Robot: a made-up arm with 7 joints. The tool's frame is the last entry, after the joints.
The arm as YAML. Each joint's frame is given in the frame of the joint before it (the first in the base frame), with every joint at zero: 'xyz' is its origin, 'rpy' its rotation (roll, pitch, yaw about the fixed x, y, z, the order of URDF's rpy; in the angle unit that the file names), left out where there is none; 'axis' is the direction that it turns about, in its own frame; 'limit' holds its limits. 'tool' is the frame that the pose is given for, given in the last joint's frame.
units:
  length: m
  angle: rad
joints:
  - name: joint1
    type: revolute
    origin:
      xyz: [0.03, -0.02, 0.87]
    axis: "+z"
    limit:
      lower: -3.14
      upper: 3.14
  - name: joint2
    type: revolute
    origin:
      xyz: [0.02, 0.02, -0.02]
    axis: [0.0, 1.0, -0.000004]
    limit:
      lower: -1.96
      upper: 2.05
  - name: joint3
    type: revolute
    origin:
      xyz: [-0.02, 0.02, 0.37]
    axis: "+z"
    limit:
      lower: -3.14
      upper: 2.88
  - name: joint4
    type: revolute
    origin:
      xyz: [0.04, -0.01, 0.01]
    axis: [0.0, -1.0, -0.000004]
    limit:
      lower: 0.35
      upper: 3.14
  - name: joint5
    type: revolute
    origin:
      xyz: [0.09, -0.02, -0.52]
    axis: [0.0, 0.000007, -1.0]
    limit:
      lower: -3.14
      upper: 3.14
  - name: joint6
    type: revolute
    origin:
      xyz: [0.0, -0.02, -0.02]
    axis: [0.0, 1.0, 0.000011]
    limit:
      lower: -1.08
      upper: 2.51
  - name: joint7
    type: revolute
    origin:
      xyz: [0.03, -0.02, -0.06]
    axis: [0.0, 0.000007, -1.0]
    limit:
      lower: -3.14
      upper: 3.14
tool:
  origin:
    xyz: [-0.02, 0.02, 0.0]
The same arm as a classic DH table. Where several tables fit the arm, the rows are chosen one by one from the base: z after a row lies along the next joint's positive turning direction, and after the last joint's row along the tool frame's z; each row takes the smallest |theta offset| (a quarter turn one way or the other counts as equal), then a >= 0, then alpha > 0; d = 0 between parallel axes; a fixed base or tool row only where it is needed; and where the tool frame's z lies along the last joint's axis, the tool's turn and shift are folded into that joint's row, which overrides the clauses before.
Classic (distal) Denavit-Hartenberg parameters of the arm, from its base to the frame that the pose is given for. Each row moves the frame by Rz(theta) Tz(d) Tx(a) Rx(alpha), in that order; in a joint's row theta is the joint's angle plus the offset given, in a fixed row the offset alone. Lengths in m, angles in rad.
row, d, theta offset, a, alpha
base (fixed), 0, -0.588, 0.0361, 0
joint1, 0.85, 0.588, 0.02, -1.5708
joint2, 0.04, 0, -0.02, 1.5708
joint3, 0.38, 0, 0.04, 1.5708
joint4, 0.03, 0, 0.09, 1.5708
joint5, 0.54, 0, 0, 1.5708
joint6, -0.04, 0, 0.03, -1.5708
joint7, 0, 0.7854, -0.0283, 3.1416
tool (fixed), -0.06, 0.7854, 0, 0
Joint limits (rad, base to tool): -3.14..3.14 -1.96..2.05 -3.14..2.88 0.35..3.14 -3.14..3.14 -1.08..2.51 -3.14..3.14

